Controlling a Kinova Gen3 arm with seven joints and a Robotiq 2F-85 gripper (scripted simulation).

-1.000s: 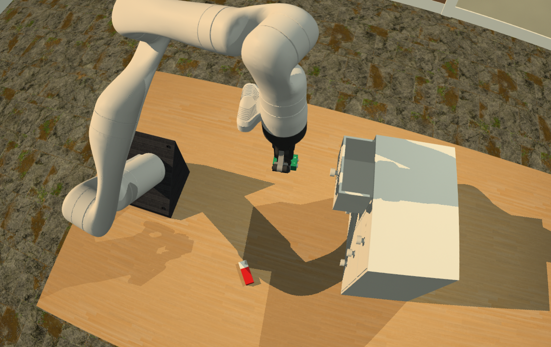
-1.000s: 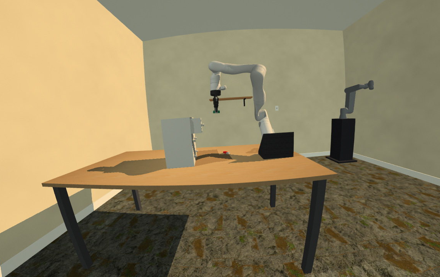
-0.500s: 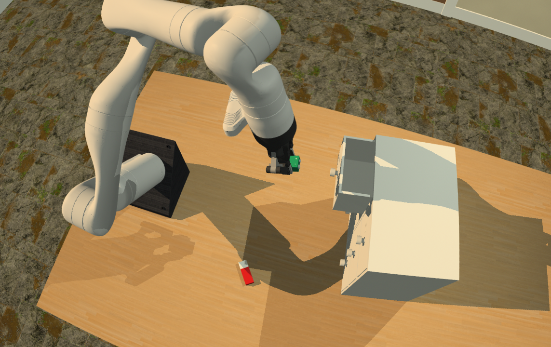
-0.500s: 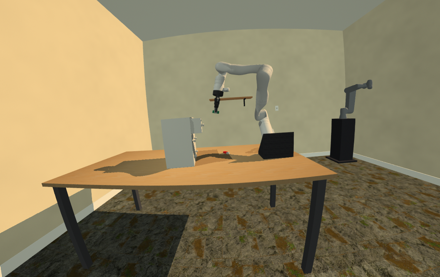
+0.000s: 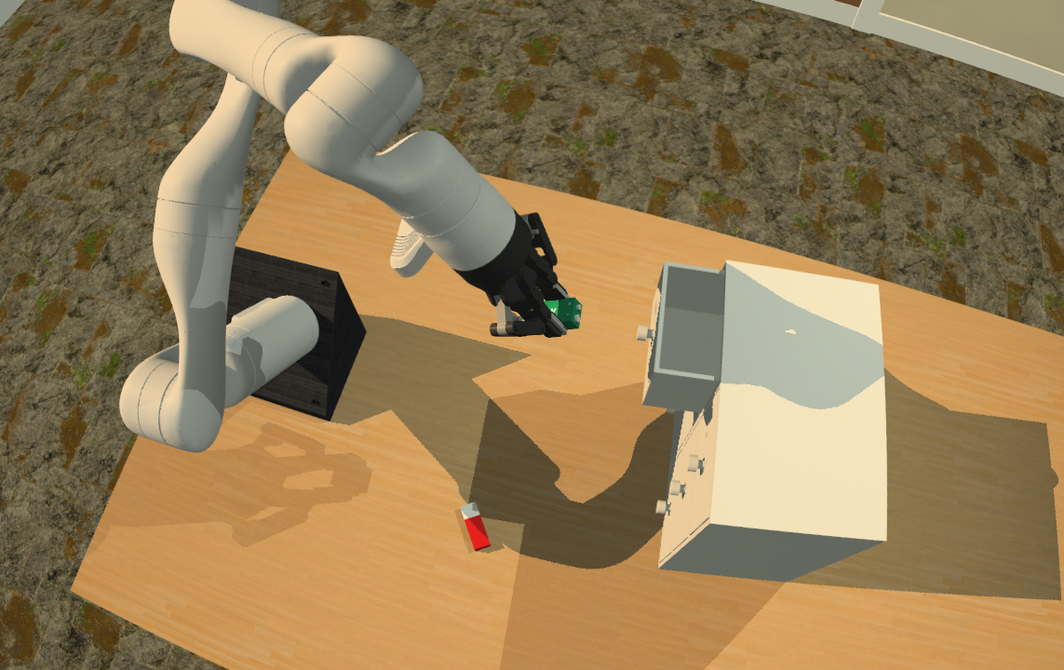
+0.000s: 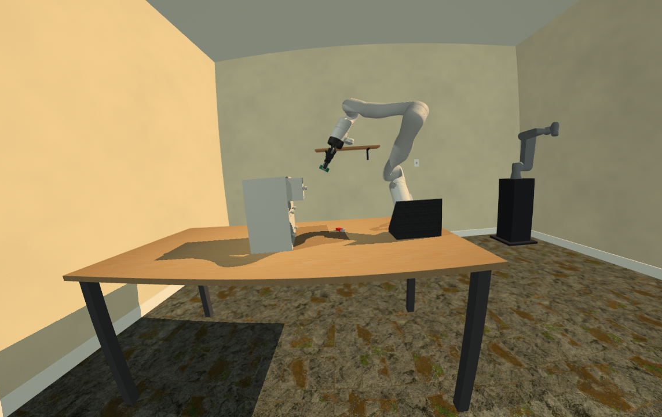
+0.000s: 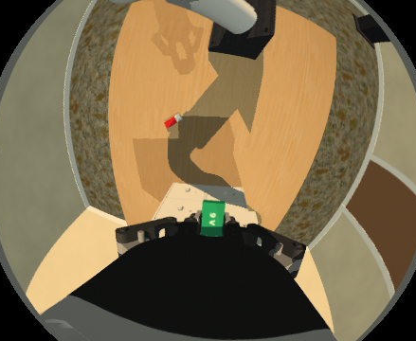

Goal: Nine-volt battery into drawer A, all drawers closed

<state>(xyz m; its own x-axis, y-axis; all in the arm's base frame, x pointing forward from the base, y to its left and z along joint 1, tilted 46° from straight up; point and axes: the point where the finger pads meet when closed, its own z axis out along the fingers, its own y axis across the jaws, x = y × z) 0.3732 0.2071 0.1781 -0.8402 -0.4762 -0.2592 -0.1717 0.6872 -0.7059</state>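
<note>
Right now my hand is 190 mm short of the drawer, 120 mm above it and 70 mm to the right of it. From my hand the other things lie so: green nine-volt battery 10 mm ahead.
</note>
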